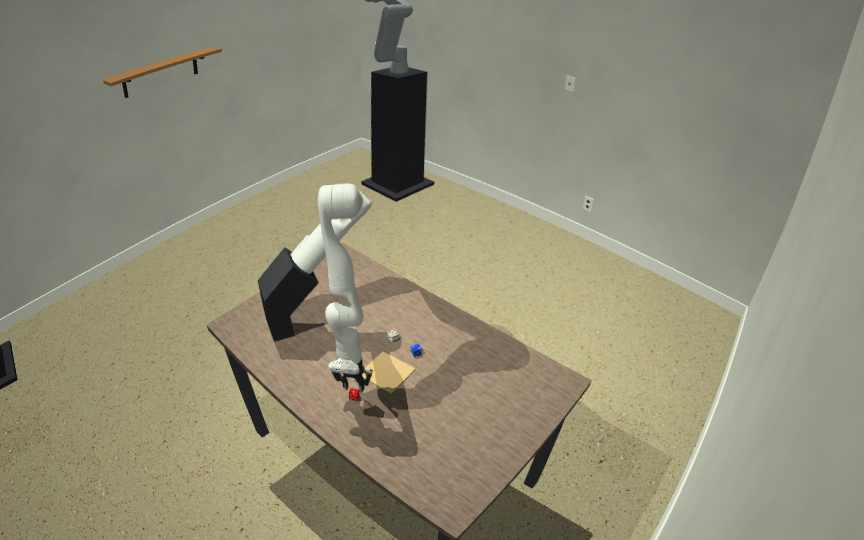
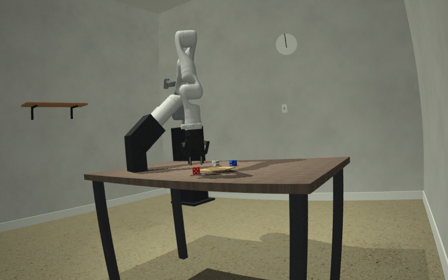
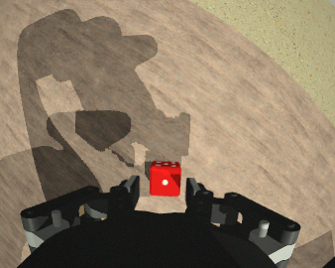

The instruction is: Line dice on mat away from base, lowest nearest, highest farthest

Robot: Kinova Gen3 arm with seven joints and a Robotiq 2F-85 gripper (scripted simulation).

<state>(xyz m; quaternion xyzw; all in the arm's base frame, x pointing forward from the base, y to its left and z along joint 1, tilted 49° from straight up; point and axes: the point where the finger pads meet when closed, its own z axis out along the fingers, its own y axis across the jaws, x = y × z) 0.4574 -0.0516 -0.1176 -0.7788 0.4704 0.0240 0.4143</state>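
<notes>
The red die is 40 mm below my hand. Round my hand: blue die: 300 mm to the left, 40 mm below, 10 mm behind; then tan mat: 160 mm to the left, 60 mm below, 10 mm behind; then white die: 290 mm to the left, 120 mm behind, 40 mm below.
</notes>
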